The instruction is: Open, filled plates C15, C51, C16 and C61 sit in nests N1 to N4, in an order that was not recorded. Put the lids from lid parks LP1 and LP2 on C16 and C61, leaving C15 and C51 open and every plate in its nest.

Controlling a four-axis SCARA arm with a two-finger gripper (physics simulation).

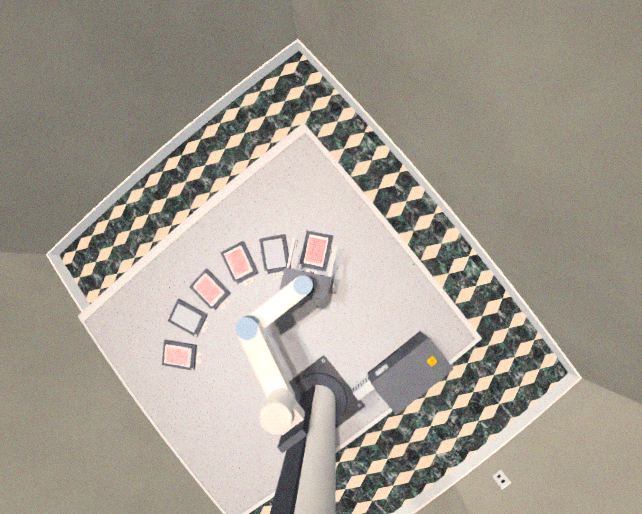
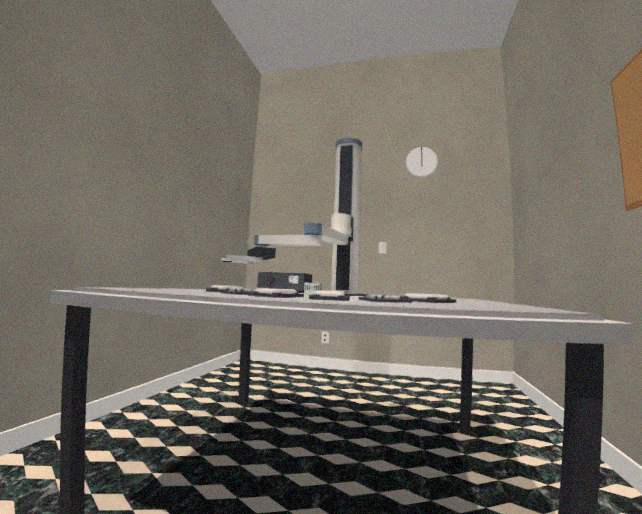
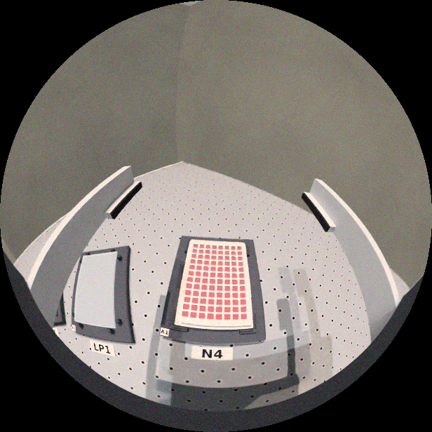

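Seen in the pictures: gripper, fingertip midpoint: (image 1: 315, 243) (image 2: 223, 258); arm's base, link origin: (image 1: 319, 399).
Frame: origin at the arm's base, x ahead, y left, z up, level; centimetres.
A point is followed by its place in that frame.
My gripper (image 1: 316, 245) @[x 54.7, y -43.1, z 15.6 cm] (image 2: 226, 260) @[x 54.7, y -43.1, z 15.6 cm] (image 3: 224, 176) is open and empty, high above the table, with its fingers over the N4 area. An open plate with red wells (image 1: 316, 250) @[x 53.2, y -41.6, z 3.8 cm] (image 3: 215, 282) sits in nest N4 (image 3: 257, 300). A pale lid (image 1: 274, 253) @[x 64.1, y -26.2, z 3.0 cm] (image 3: 97, 290) lies on lid park LP1 (image 3: 125, 300), left of N4. Open red-filled plates sit in N3 (image 1: 239, 261) @[x 71.2, y -11.6, z 3.9 cm], N2 (image 1: 209, 289) @[x 70.2, y 7.5, z 3.5 cm] and N1 (image 1: 179, 354) @[x 55.8, y 38.0, z 3.7 cm]. Another pale lid (image 1: 187, 316) @[x 67.2, y 24.0, z 3.1 cm] lies on LP2, between N2 and N1. No plate code is readable.
The nests and lid parks form an arc on the perforated table (image 1: 375, 278) @[x 27.2, y -54.2, z 1.3 cm] (image 2: 342, 315) @[x 105.0, y 18.5, z -0.7 cm] (image 3: 215, 220). A dark control box (image 1: 409, 372) @[x -9.8, y -40.1, z 12.8 cm] (image 2: 284, 281) @[x -3.5, y -37.3, z 7.5 cm] stands beside the arm's base. The arm's column (image 1: 316, 455) @[x 4.3, y -6.1, z 49.1 cm] (image 2: 357, 187) @[x 4.1, y 6.3, z 61.1 cm] rises behind the arc.
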